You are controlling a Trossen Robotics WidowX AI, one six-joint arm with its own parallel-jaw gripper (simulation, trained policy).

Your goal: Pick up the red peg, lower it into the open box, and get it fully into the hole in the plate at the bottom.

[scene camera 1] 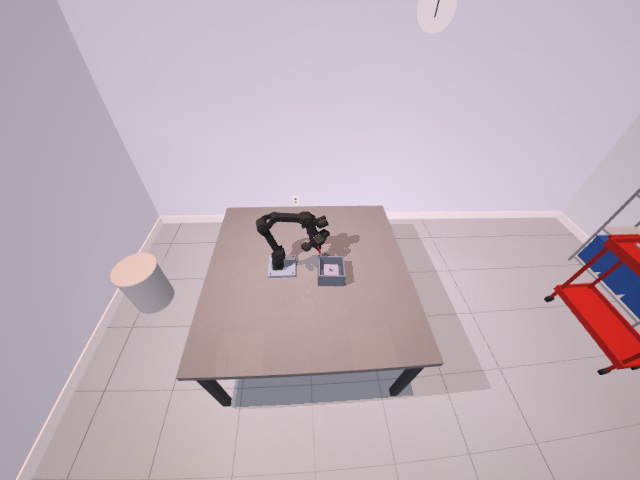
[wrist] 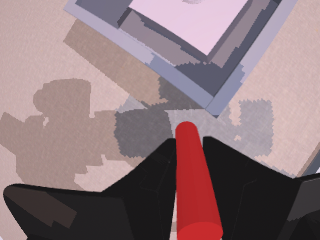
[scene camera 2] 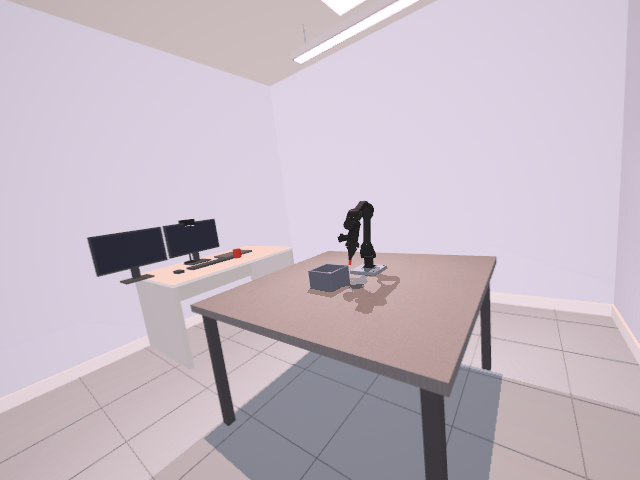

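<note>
Scene camera 2: grey box (scene camera 2: 319, 278). Wrist view: my gripper (wrist: 189, 145), plus the grey box (wrist: 212, 86).
</note>
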